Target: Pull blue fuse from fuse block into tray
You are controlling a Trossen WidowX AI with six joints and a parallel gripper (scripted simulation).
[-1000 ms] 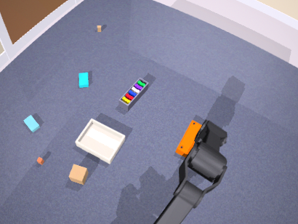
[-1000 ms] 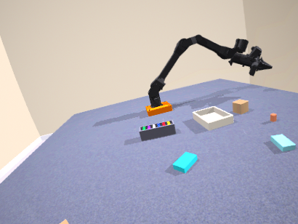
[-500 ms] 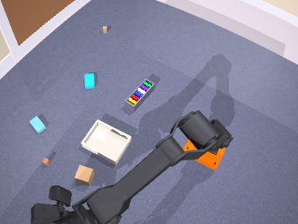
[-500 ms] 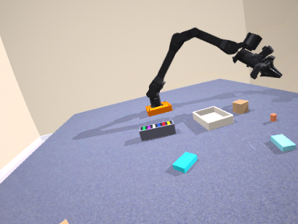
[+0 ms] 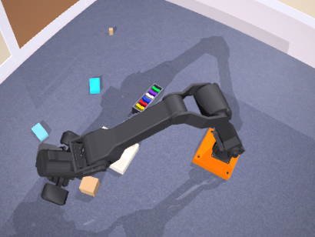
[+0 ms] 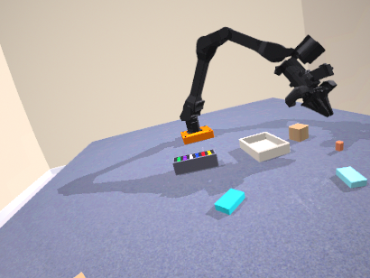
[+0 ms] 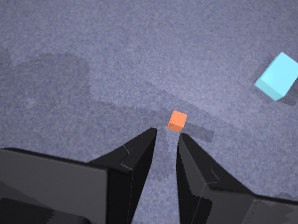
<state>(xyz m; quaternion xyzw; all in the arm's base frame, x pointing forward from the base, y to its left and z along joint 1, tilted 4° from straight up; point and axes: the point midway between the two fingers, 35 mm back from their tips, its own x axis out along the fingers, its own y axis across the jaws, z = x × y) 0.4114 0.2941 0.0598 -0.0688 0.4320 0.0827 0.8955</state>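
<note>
The blue fuse lies 37 cm to the right of my gripper tip, 13 cm behind it and 6 cm below it. Also, from my gripper tip: white tray 16 cm to the right, 11 cm behind, 9 cm below; small orange cube 8 cm below, 4 cm ahead, 1 cm to the right; small tan cube 65 cm to the right, 17 cm ahead, 8 cm below.
</note>
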